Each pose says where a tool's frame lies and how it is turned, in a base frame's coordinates. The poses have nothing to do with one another.
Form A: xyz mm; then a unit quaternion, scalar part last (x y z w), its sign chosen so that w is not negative.
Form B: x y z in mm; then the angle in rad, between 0 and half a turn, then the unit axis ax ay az. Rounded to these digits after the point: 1 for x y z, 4 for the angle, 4 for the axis.
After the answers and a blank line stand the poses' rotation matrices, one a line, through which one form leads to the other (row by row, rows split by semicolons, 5 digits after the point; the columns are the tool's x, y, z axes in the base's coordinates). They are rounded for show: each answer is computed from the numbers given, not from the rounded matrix.
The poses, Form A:
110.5, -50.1, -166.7, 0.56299, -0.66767, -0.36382, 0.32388
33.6, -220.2, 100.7, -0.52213, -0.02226, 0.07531, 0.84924
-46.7, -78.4, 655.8, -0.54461, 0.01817, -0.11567, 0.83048
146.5, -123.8, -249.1, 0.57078, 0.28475, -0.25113, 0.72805
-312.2, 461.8, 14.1, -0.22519, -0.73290, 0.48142, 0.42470
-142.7, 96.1, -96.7, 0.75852, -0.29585, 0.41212, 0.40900
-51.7, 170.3, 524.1, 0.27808, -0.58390, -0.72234, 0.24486
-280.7, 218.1, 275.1, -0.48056, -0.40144, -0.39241, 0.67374
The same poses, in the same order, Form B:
110.5, -50.1, -166.7, 2.4819, 0.5951, -0.7057, -0.3845
33.6, -220.2, 100.7, 1.1125, -0.9889, -0.0422, 0.1426
-46.7, -78.4, 655.8, 1.1817, -0.9777, 0.0326, -0.2076
146.5, -123.8, -249.1, 1.5106, 0.8326, 0.4154, -0.3663
-312.2, 461.8, 14.1, 2.2643, -0.2487, -0.8095, 0.5318
-142.7, 96.1, -96.7, 2.2989, 0.8312, -0.3242, 0.4516
-51.7, 170.3, 524.1, 2.6468, 0.2868, -0.6022, -0.7450
-280.7, 218.1, 275.1, 1.6631, -0.6503, -0.5432, -0.5310

-0.15629 -0.51611 -0.84214; -0.98745 0.10136 0.12114; 0.02284 0.85050 -0.52548
0.98767 -0.10467 -0.11645; 0.15116 0.44341 0.88348; -0.04084 -0.89018 0.45377
0.97258 0.17233 0.15617; -0.21191 0.38005 0.90037; 0.09581 -0.90877 0.40614
0.71170 0.69073 0.12795; -0.04061 0.22228 -0.97414; -0.70131 0.68810 0.18625
-0.53783 -0.07884 -0.83936; 0.73901 0.43504 -0.51440; 0.40571 -0.89695 -0.17572
0.48526 -0.78593 0.38320; -0.11170 -0.49039 -0.86432; 0.86720 0.37662 -0.32575
-0.72543 0.02900 -0.68768; -0.67849 -0.19821 0.70737; -0.11579 0.97973 0.16346
0.36972 0.91459 -0.16378; -0.14293 0.23016 0.96260; 0.91808 -0.33249 0.21582

